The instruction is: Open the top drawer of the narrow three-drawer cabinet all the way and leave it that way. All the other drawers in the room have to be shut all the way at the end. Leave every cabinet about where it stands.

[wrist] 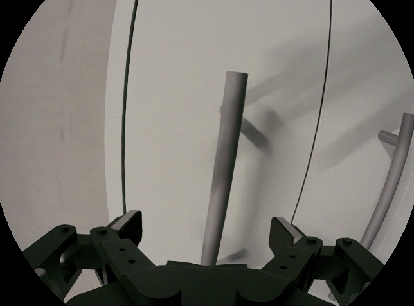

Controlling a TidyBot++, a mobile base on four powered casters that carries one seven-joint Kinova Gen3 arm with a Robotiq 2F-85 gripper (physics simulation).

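Note:
A pale drawer front [170,125] of the cabinet fills the middle of the wrist view, between two thin dark seams. It lies next to the cabinet's edge strip [115,125] on the left and looks flush with it. Its grey bar handle [230,130] runs slightly slanted up the view. My gripper [205,229] is open and empty, with one finger to each side of the handle's lower part in the view. How far the fingertips are from the handle in depth is hard to tell. The handle's lower end is hidden behind the gripper body.
To the right, past the second seam, is a neighbouring drawer front [340,200] with its own grey bar handle [397,165]. A beige-brown surface [60,150] lies beyond the cabinet's edge on the left. Shadows fall across the drawer fronts.

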